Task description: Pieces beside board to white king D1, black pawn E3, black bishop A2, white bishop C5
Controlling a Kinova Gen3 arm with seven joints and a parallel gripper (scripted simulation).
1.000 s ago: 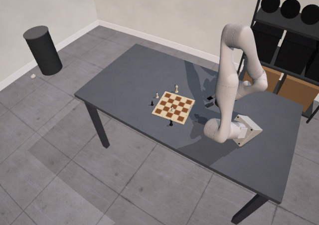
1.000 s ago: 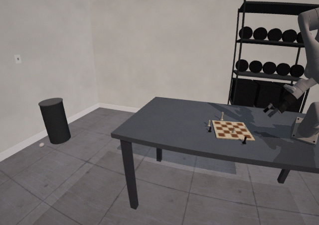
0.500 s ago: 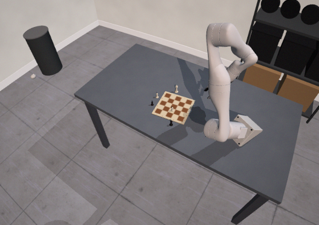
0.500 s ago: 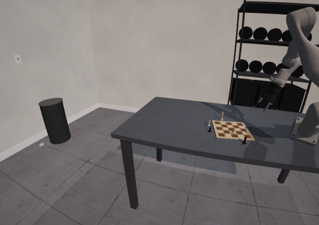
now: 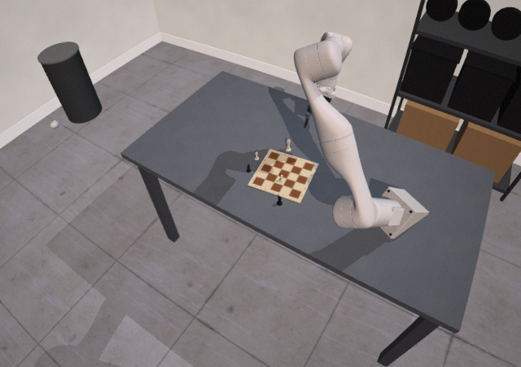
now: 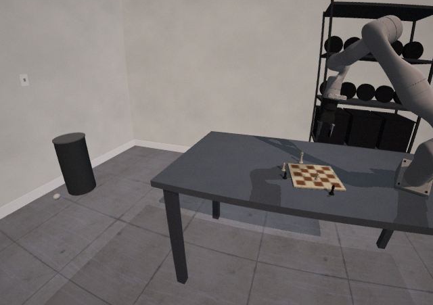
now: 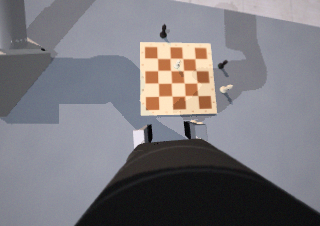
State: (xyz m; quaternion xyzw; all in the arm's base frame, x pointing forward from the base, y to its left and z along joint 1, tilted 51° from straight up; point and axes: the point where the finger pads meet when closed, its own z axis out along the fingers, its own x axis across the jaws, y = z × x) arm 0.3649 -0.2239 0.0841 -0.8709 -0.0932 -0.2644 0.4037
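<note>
Now: hand 14 cm above the white king, 9 cm short of it and 3 cm to the right of it. Also, from my hand: chessboard (17 cm below, 15 cm to the left, 1 cm ahead); white bishop (16 cm to the left, 15 cm below, 15 cm ahead); black pawn (23 cm to the left, 16 cm below, 13 cm ahead).
</note>
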